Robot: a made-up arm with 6 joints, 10 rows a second.
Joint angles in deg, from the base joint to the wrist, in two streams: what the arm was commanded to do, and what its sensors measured. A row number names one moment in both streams.
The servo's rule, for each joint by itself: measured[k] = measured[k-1] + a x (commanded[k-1-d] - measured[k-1]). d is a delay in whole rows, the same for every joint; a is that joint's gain. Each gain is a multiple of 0.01, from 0.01 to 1. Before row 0 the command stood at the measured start. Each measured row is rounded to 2 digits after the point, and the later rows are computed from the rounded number. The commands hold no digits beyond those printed.
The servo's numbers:
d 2
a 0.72 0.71 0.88 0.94 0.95 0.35
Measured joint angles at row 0: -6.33, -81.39, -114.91, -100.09, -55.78, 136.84
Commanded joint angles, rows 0 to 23: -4.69, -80.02, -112.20, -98.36, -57.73, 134.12; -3.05, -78.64, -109.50, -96.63, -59.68, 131.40; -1.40, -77.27, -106.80, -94.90, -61.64, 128.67; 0.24, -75.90, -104.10, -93.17, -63.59, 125.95; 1.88, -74.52, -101.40, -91.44, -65.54, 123.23; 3.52, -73.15, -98.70, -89.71, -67.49, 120.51; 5.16, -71.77, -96.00, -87.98, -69.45, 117.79; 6.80, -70.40, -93.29, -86.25, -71.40, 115.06; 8.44, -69.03, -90.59, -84.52, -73.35, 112.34; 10.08, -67.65, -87.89, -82.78, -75.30, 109.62; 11.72, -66.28, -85.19, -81.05, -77.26, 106.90; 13.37, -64.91, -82.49, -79.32, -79.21, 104.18; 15.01, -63.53, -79.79, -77.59, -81.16, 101.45; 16.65, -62.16, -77.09, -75.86, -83.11, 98.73; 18.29, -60.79, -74.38, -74.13, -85.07, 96.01; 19.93, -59.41, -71.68, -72.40, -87.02, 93.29; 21.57, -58.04, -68.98, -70.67, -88.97, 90.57; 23.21, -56.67, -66.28, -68.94, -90.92, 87.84; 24.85, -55.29, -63.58, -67.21, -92.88, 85.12; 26.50, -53.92, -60.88, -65.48, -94.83, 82.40; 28.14, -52.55, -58.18, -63.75, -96.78, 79.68; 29.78, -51.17, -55.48, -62.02, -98.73, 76.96; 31.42, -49.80, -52.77, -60.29, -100.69, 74.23; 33.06, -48.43, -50.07, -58.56, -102.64, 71.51
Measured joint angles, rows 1 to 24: -6.33, -81.39, -114.91, -100.09, -55.78, 136.84; -6.33, -81.39, -114.91, -100.09, -55.78, 136.84; -5.15, -80.42, -112.53, -98.46, -57.63, 135.89; -3.64, -79.16, -109.86, -96.74, -59.58, 134.32; -2.03, -77.82, -107.17, -95.01, -61.54, 132.34; -0.40, -76.46, -104.47, -93.28, -63.49, 130.10; 1.24, -75.08, -101.77, -91.55, -65.44, 127.70; 2.88, -73.71, -99.07, -89.82, -67.39, 125.18; 4.52, -72.33, -96.37, -88.09, -69.35, 122.59; 6.16, -70.96, -93.66, -86.36, -71.30, 119.95; 7.80, -69.59, -90.96, -84.63, -73.25, 117.29; 9.44, -68.21, -88.26, -82.89, -75.20, 114.61; 11.08, -66.84, -85.56, -81.16, -77.16, 111.91; 12.73, -65.47, -82.86, -79.43, -79.11, 109.20; 14.37, -64.09, -80.16, -77.70, -81.06, 106.49; 16.01, -62.72, -77.46, -75.97, -83.01, 103.77; 17.65, -61.35, -74.75, -74.24, -84.97, 101.05; 19.29, -59.97, -72.05, -72.51, -86.92, 98.33; 20.93, -58.60, -69.35, -70.78, -88.87, 95.61; 22.57, -57.23, -66.65, -69.05, -90.82, 92.89; 24.21, -55.85, -63.95, -67.32, -92.78, 90.17; 25.86, -54.48, -61.25, -65.59, -94.73, 87.45; 27.50, -53.11, -58.55, -63.86, -96.68, 84.73; 29.14, -51.73, -55.85, -62.13, -98.63, 82.01
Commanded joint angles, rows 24 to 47: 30.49, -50.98, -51.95, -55.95, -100.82, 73.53; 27.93, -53.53, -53.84, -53.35, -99.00, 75.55; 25.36, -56.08, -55.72, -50.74, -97.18, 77.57; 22.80, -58.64, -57.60, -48.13, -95.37, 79.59; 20.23, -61.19, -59.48, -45.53, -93.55, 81.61; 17.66, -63.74, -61.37, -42.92, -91.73, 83.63; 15.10, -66.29, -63.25, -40.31, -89.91, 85.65; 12.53, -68.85, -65.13, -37.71, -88.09, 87.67; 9.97, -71.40, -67.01, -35.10, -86.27, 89.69; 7.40, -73.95, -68.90, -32.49, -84.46, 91.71; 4.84, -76.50, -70.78, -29.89, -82.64, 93.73; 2.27, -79.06, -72.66, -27.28, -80.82, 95.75; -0.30, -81.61, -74.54, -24.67, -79.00, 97.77; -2.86, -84.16, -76.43, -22.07, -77.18, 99.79; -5.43, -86.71, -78.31, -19.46, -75.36, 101.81; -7.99, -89.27, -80.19, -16.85, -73.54, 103.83; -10.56, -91.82, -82.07, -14.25, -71.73, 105.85; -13.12, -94.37, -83.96, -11.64, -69.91, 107.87; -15.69, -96.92, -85.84, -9.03, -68.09, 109.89; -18.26, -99.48, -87.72, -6.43, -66.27, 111.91; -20.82, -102.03, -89.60, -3.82, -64.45, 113.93; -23.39, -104.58, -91.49, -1.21, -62.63, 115.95; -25.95, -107.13, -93.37, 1.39, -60.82, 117.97; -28.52, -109.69, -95.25, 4.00, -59.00, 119.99
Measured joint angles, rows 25 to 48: 30.78, -50.36, -53.14, -60.40, -100.59, 79.29; 32.42, -48.99, -50.44, -58.67, -102.54, 76.57; 31.03, -50.40, -51.77, -56.11, -100.91, 75.51; 28.80, -52.62, -53.59, -53.52, -99.10, 75.52; 26.32, -55.08, -55.46, -50.91, -97.28, 76.24; 23.79, -57.61, -57.34, -48.30, -95.47, 77.41; 21.23, -60.15, -59.22, -45.70, -93.65, 78.88; 18.66, -62.70, -61.11, -43.09, -91.83, 80.54; 16.10, -65.25, -62.99, -40.48, -90.01, 82.33; 13.53, -67.81, -64.87, -37.88, -88.19, 84.20; 10.97, -70.36, -66.75, -35.27, -86.37, 86.12; 8.40, -72.91, -68.64, -32.66, -84.56, 88.08; 5.84, -75.46, -70.52, -30.06, -82.74, 90.06; 3.27, -78.02, -72.40, -27.45, -80.92, 92.05; 0.70, -80.57, -74.28, -24.84, -79.10, 94.05; -1.86, -83.12, -76.17, -22.24, -77.28, 96.06; -4.43, -85.67, -78.05, -19.63, -75.46, 98.07; -6.99, -88.23, -79.93, -17.02, -73.64, 100.09; -9.56, -90.78, -81.81, -14.42, -71.83, 102.11; -12.12, -93.33, -83.70, -11.81, -70.01, 104.13; -14.69, -95.88, -85.58, -9.20, -68.19, 106.15; -17.26, -98.44, -87.46, -6.60, -66.37, 108.17; -19.82, -100.99, -89.34, -3.99, -64.55, 110.19; -22.39, -103.54, -91.23, -1.38, -62.73, 112.21
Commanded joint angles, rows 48 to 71: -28.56, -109.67, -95.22, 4.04, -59.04, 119.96; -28.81, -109.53, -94.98, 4.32, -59.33, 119.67; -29.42, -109.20, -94.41, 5.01, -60.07, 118.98; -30.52, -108.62, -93.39, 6.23, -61.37, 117.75; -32.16, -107.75, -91.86, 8.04, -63.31, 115.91; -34.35, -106.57, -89.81, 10.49, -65.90, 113.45; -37.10, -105.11, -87.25, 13.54, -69.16, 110.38; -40.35, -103.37, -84.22, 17.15, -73.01, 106.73; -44.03, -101.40, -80.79, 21.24, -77.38, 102.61; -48.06, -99.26, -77.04, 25.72, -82.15, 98.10; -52.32, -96.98, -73.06, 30.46, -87.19, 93.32; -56.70, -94.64, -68.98, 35.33, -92.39, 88.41; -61.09, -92.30, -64.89, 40.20, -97.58, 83.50; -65.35, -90.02, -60.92, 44.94, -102.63, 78.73; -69.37, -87.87, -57.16, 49.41, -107.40, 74.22; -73.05, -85.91, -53.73, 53.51, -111.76, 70.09; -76.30, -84.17, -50.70, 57.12, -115.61, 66.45; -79.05, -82.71, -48.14, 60.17, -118.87, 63.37; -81.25, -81.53, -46.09, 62.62, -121.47, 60.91; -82.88, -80.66, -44.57, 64.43, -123.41, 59.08; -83.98, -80.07, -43.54, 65.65, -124.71, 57.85; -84.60, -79.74, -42.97, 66.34, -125.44, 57.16; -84.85, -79.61, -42.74, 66.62, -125.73, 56.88; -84.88, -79.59, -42.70, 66.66, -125.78, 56.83
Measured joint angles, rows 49 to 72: -24.95, -106.09, -93.11, 1.22, -60.92, 114.23; -27.52, -108.65, -94.99, 3.83, -59.10, 116.25; -28.27, -109.37, -95.19, 4.03, -59.04, 117.55; -28.66, -109.48, -95.01, 4.30, -59.32, 118.29; -29.21, -109.28, -94.48, 4.97, -60.03, 118.53; -30.15, -108.81, -93.52, 6.15, -61.30, 118.26; -31.60, -108.06, -92.06, 7.93, -63.21, 117.44; -33.58, -107.00, -90.08, 10.34, -65.77, 116.04; -36.11, -105.66, -87.59, 13.35, -68.99, 114.06; -39.16, -104.03, -84.62, 16.92, -72.81, 111.49; -42.67, -102.16, -81.25, 20.98, -77.15, 108.38; -46.55, -100.10, -77.55, 25.44, -81.90, 104.78; -50.70, -97.88, -73.60, 30.16, -86.93, 100.77; -55.02, -95.58, -69.53, 35.02, -92.12, 96.44; -59.39, -93.25, -65.45, 39.89, -97.31, 91.91; -63.68, -90.96, -61.46, 44.64, -102.36, 87.30; -67.78, -88.77, -57.68, 49.12, -107.15, 82.72; -71.57, -86.74, -54.20, 53.25, -111.53, 78.30; -74.98, -84.92, -51.12, 56.89, -115.41, 74.15; -77.91, -83.35, -48.50, 59.97, -118.70, 70.38; -80.31, -82.06, -46.38, 62.46, -121.33, 67.07; -82.16, -81.07, -44.79, 64.31, -123.31, 64.27; -83.47, -80.36, -43.69, 65.57, -124.64, 62.02; -84.28, -79.92, -43.06, 66.29, -125.40, 60.32
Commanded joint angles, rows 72 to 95: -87.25, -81.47, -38.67, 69.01, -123.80, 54.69; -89.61, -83.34, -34.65, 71.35, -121.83, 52.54; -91.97, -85.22, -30.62, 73.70, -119.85, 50.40; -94.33, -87.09, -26.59, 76.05, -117.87, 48.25; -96.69, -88.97, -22.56, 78.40, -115.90, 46.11; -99.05, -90.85, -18.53, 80.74, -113.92, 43.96; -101.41, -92.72, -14.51, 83.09, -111.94, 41.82; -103.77, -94.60, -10.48, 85.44, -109.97, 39.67; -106.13, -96.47, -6.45, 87.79, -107.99, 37.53; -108.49, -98.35, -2.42, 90.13, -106.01, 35.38; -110.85, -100.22, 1.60, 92.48, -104.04, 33.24; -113.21, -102.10, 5.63, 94.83, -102.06, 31.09; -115.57, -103.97, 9.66, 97.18, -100.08, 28.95; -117.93, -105.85, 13.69, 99.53, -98.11, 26.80; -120.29, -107.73, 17.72, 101.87, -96.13, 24.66; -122.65, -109.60, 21.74, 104.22, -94.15, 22.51; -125.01, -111.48, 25.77, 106.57, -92.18, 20.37; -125.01, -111.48, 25.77, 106.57, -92.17, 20.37; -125.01, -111.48, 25.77, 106.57, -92.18, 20.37; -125.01, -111.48, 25.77, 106.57, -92.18, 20.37; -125.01, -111.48, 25.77, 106.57, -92.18, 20.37; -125.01, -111.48, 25.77, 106.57, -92.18, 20.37; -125.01, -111.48, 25.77, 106.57, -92.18, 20.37; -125.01, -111.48, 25.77, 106.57, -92.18, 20.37
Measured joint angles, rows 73 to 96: -84.69, -79.70, -42.78, 66.60, -125.71, 59.12; -84.83, -79.62, -42.71, 66.66, -125.78, 58.32; -86.57, -80.93, -39.15, 68.87, -123.90, 57.05; -88.76, -82.64, -35.19, 71.20, -121.93, 55.47; -91.07, -84.47, -31.17, 73.55, -119.95, 53.70; -93.42, -86.33, -27.14, 75.90, -117.97, 51.79; -95.77, -88.20, -23.11, 78.25, -116.00, 49.80; -98.13, -90.08, -19.08, 80.59, -114.02, 47.76; -100.49, -91.95, -15.06, 82.94, -112.04, 45.68; -102.85, -93.83, -11.03, 85.29, -110.07, 43.58; -105.21, -95.70, -7.00, 87.64, -108.09, 41.46; -107.57, -97.58, -2.97, 89.98, -106.11, 39.33; -109.93, -99.45, 1.05, 92.33, -104.14, 37.20; -112.29, -101.33, 5.08, 94.68, -102.16, 35.06; -114.65, -103.20, 9.11, 97.03, -100.18, 32.92; -117.01, -105.08, 13.14, 99.38, -98.21, 30.78; -119.37, -106.96, 17.17, 101.72, -96.23, 28.64; -121.73, -108.83, 21.19, 104.07, -94.25, 26.49; -124.09, -110.71, 25.22, 106.42, -92.28, 24.35; -124.75, -111.26, 25.70, 106.56, -92.18, 22.96; -124.94, -111.42, 25.76, 106.57, -92.18, 22.05; -124.99, -111.46, 25.77, 106.57, -92.18, 21.46; -125.00, -111.47, 25.77, 106.57, -92.18, 21.08; -125.01, -111.48, 25.77, 106.57, -92.18, 20.83
